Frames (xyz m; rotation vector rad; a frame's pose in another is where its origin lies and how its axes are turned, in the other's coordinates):
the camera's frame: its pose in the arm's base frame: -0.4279 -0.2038 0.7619 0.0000 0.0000 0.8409
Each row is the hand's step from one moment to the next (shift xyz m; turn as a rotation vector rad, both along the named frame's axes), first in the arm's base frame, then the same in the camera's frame.
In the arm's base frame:
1: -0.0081 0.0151 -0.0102 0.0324 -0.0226 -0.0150
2: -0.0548 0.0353 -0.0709 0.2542 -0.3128 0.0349
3: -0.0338 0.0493 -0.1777 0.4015 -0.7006 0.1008
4: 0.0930 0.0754 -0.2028 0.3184 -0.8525 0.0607
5: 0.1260 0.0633 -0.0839 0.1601 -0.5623 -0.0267
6: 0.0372 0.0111 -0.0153 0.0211 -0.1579 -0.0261
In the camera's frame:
1: 0.0059 0.0161 -0.0102 0.0048 -0.0392 -0.0150
2: -0.0102 0.0644 -0.0709 -0.0636 -0.3980 0.0349
3: 0.0142 0.0581 -0.1777 -0.2544 -0.7664 0.1008
4: 0.1182 -0.0190 -0.2028 -0.4230 -0.8057 0.0607
5: 0.1312 -0.0517 -0.0839 -0.3123 -0.4943 -0.0267
6: 0.0331 -0.0203 -0.0153 -0.1036 -0.1210 -0.0261

